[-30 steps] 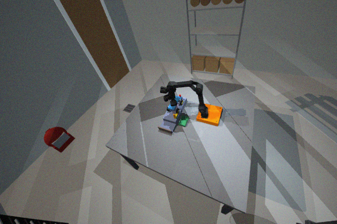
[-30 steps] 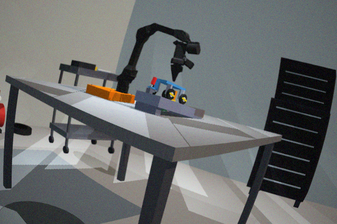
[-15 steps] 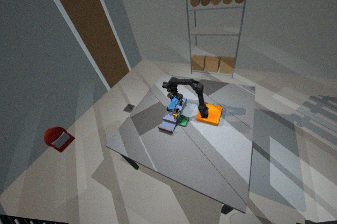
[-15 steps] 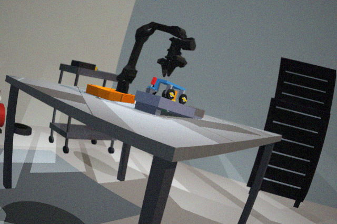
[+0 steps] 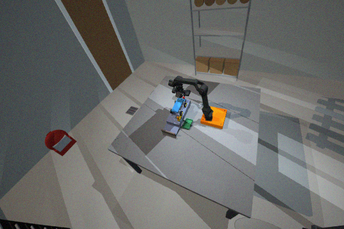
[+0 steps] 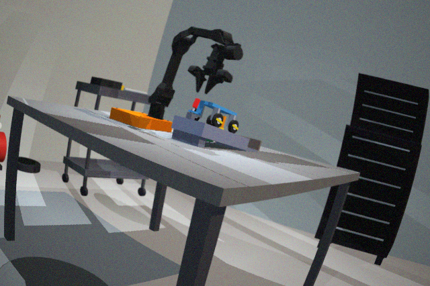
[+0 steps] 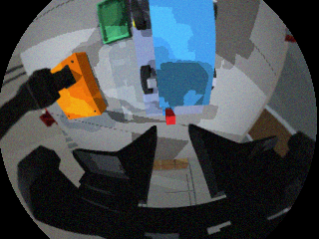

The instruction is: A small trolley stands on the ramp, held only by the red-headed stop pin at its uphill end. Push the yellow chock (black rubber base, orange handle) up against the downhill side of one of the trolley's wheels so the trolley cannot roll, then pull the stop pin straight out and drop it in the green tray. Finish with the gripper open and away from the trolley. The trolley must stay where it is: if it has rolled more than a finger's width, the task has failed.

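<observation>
The red-headed stop pin is 6 cm below my gripper tip and 2 cm to the right of it. The rest, counted from my gripper tip: yellow chock 21 cm to the left, 11 cm below, 1 cm behind; grey ramp 15 cm below, 10 cm to the left, 3 cm ahead; blue trolley 9 cm to the left, 8 cm below, 3 cm ahead.
</observation>
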